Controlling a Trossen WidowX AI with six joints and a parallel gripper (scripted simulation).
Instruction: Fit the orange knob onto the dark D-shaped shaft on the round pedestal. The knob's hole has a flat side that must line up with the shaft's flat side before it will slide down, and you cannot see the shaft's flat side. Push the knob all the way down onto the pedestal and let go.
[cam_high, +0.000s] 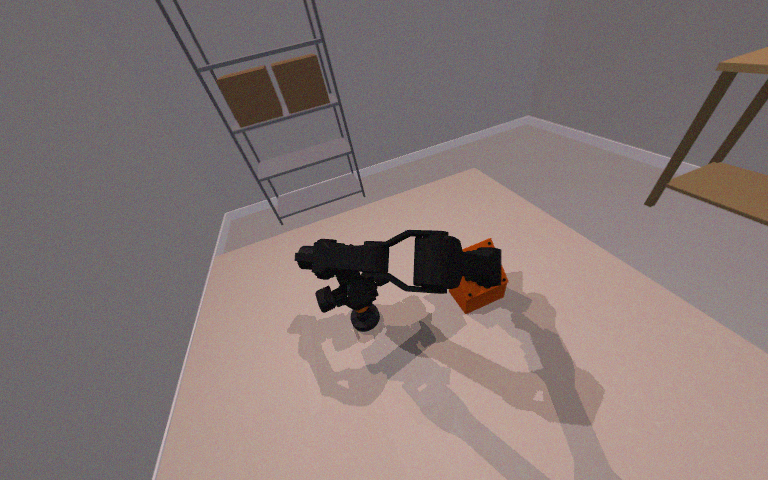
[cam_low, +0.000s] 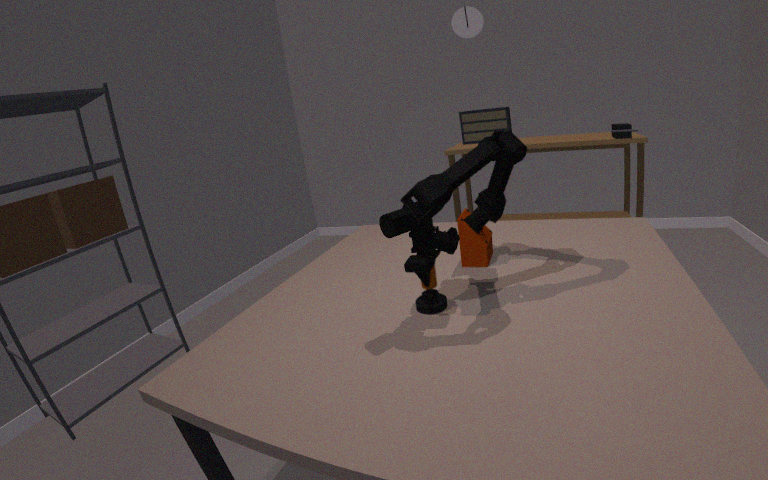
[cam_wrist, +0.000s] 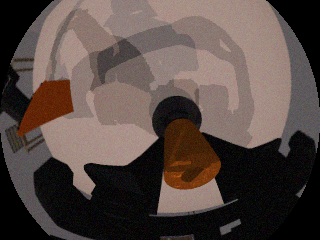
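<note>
Now: gripper tip 2 cm below the orange knob. From my gripper tip the other things lie so: dark round pedestal 4 cm below.
</note>
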